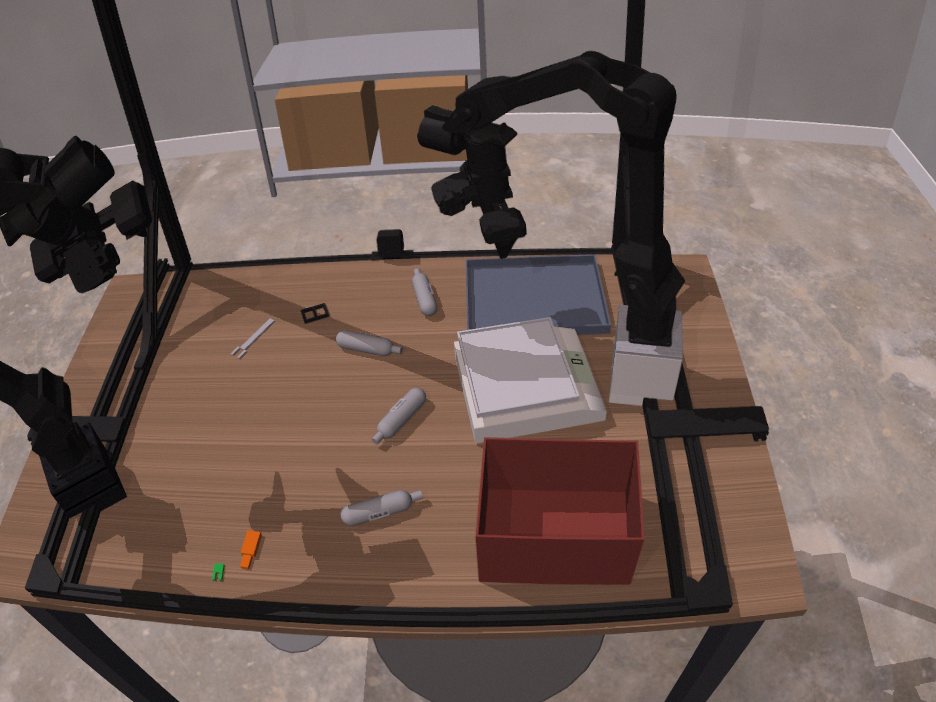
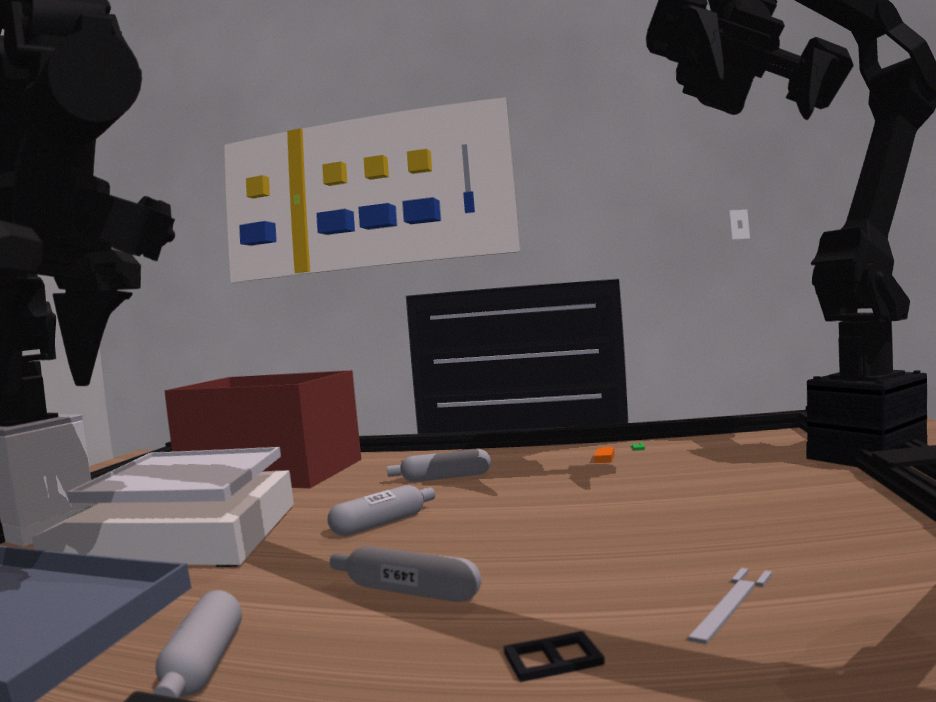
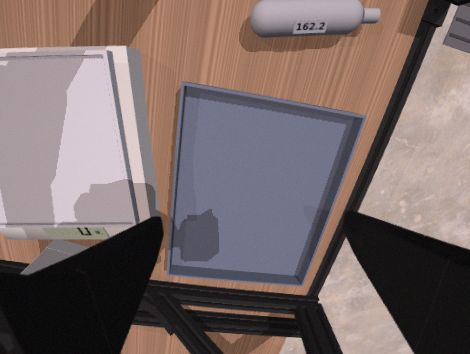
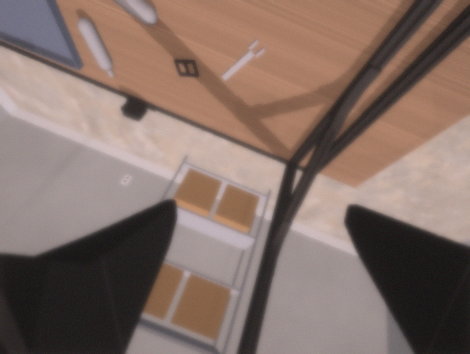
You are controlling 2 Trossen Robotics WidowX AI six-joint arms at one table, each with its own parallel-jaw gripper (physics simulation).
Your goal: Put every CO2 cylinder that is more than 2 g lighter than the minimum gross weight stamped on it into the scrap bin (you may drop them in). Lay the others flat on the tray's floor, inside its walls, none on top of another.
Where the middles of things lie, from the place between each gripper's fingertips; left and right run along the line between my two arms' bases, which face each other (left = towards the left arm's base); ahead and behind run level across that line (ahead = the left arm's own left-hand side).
Labels:
Right now the white scale (image 2: 223,533) is 180 mm ahead of my left hand and 130 mm below it. The rest, counted from my left hand: grey fork-like tool (image 2: 719,615): 430 mm to the right, 160 mm below, 60 mm behind.
My right gripper is now 140 mm past the grey fork-like tool, 110 mm to the right of it and 340 mm above it. The rest, counted from my right hand: white scale: 100 mm ahead, 550 mm to the left, 310 mm below.

